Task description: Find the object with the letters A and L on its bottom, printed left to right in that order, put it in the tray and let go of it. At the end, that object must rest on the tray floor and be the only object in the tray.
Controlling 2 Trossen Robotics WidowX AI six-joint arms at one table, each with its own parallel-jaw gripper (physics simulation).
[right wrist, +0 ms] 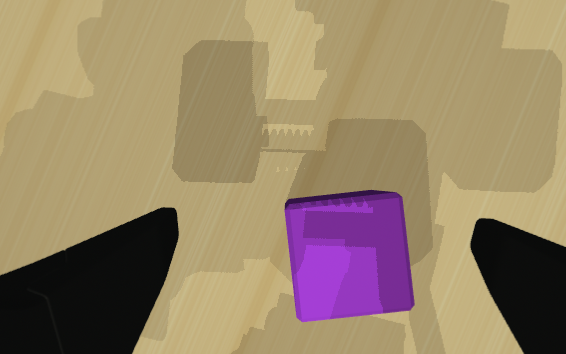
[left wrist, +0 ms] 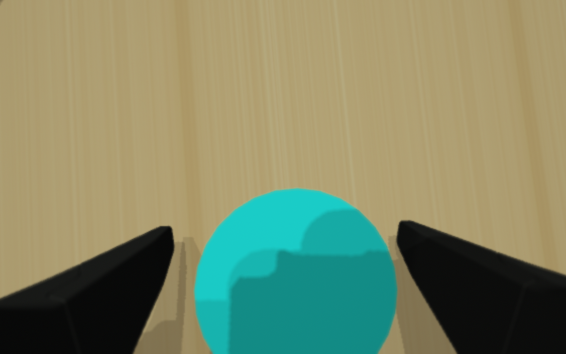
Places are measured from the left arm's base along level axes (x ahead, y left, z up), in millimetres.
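Pixels of known places: left gripper, fingertip midpoint: (left wrist: 287,234); right gripper, fingertip midpoint: (right wrist: 324,227).
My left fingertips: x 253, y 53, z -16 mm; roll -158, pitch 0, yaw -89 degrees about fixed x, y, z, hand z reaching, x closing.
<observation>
Behind a point stands the place of what it marks.
A turquoise round-topped object (left wrist: 295,280) {x 248, y 54, z 27 mm} stands on the table at the bottom middle of the left wrist view, partly cut off by the lower edge. My left gripper (left wrist: 287,234) {x 253, y 53, z -17 mm} is open, with one finger on each side of it and a gap on both sides. A purple block with a square top (right wrist: 350,255) {x 726, y -5, z 17 mm} stands on the table in the right wrist view. My right gripper (right wrist: 324,227) {x 719, y -22, z 44 mm} is open, with the block between the lines of its fingers, nearer the right finger, and touching neither. The undersides of both objects are hidden, so no letters show. The tray does not show in either view.
The wooden table top (left wrist: 280,100) {x 311, y 55, z -27 mm} (right wrist: 40,200) {x 778, y -145, z -28 mm} lies under both objects. Shadows of the arms and grippers fall across it in the right wrist view, and over parts of both objects' tops.
</observation>
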